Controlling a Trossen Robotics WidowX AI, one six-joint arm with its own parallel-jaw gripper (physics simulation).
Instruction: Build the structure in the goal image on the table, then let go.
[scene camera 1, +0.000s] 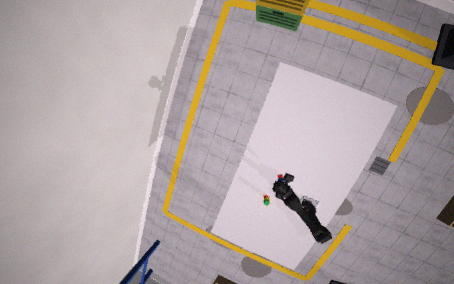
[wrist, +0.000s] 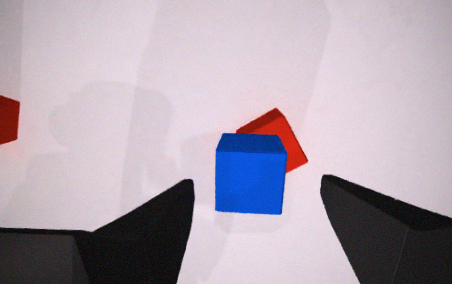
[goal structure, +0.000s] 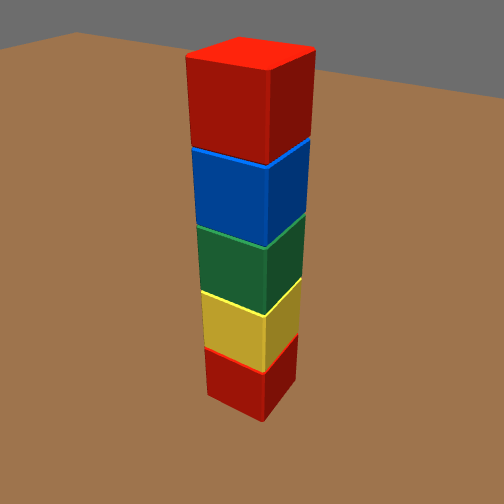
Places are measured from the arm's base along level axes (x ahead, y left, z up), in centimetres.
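Pixels of known places: gripper, fingertip midpoint: (wrist: 257, 186); arm's base, origin of the base link: (scene camera 1: 306, 203).
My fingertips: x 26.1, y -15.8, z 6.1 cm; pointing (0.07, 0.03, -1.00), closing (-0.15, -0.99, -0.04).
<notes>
Ahead of a thing's pixels: the offset from my fingertips to its middle. "pt": to the spot under its first point. Level surfaces: height alone.
A blue cube @[dx +0.0, dy +0.3, dz -2.2 cm] (wrist: 250, 182) lies between my open fingers in the wrist view, apart from both, and partly covers a red cube @[dx +0.3, dy -1.1, dz -5.4 cm] (wrist: 295, 152) (scene camera 1: 280, 176) that is turned at an angle behind it. The blue cube looks larger and nearer the camera; whether it rests on the red one I cannot tell. My gripper (wrist: 257, 186) is open; its fingertips are hard to make out in the scene view. Another red block @[pt dx +5.3, dy +17.9, dz -6.0 cm] (wrist: 8, 120) is cut off at the wrist view's left edge. In the scene view a green block @[dx +6.2, dy +19.3, dz +1.1 cm] (scene camera 1: 267, 203) stands with small red and yellow parts, left of the arm.
The black arm (scene camera 1: 302, 212) reaches over the white table @[dz -7.1 cm] (scene camera 1: 320, 115) from its lower right edge. Yellow floor lines (scene camera 1: 187, 132) surround the table. A green and yellow crate stack (scene camera 1: 276, 18) stands beyond its far end. Shadows of the arm fall on the table.
</notes>
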